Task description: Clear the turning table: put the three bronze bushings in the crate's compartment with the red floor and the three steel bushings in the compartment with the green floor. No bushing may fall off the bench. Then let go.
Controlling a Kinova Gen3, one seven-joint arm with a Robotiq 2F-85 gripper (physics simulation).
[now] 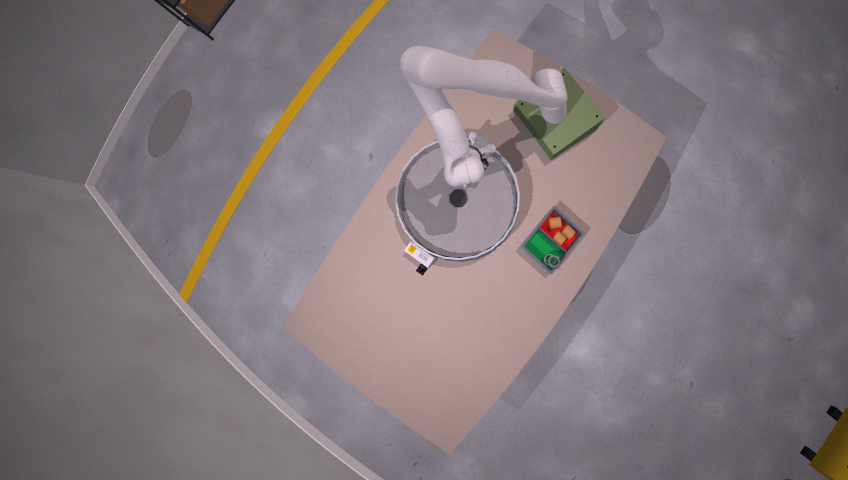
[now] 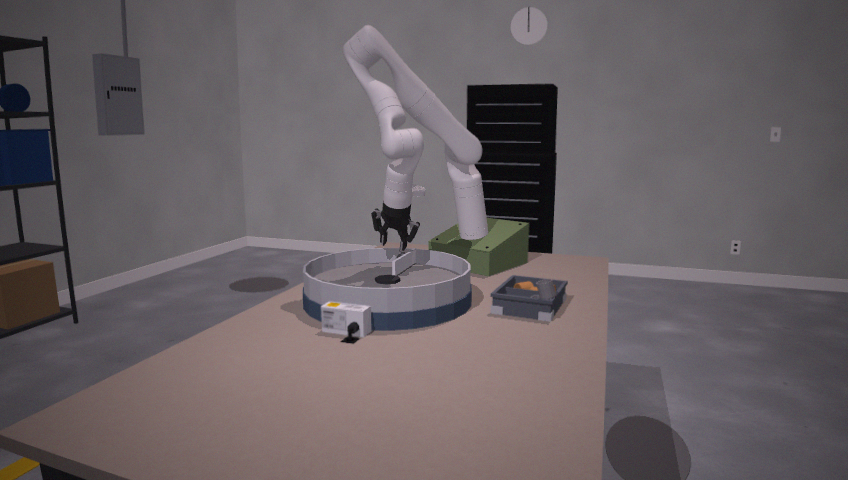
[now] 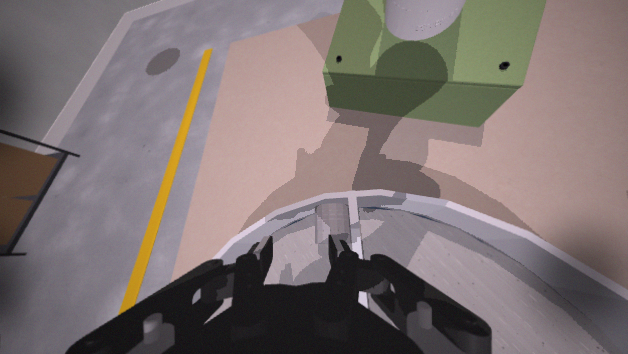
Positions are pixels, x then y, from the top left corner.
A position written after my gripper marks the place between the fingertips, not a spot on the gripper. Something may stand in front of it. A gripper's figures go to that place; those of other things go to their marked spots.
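A crate (image 2: 506, 300) is 1.30 m from the lens, and my own gripper (image 2: 393, 247) is 1.54 m from the lens.
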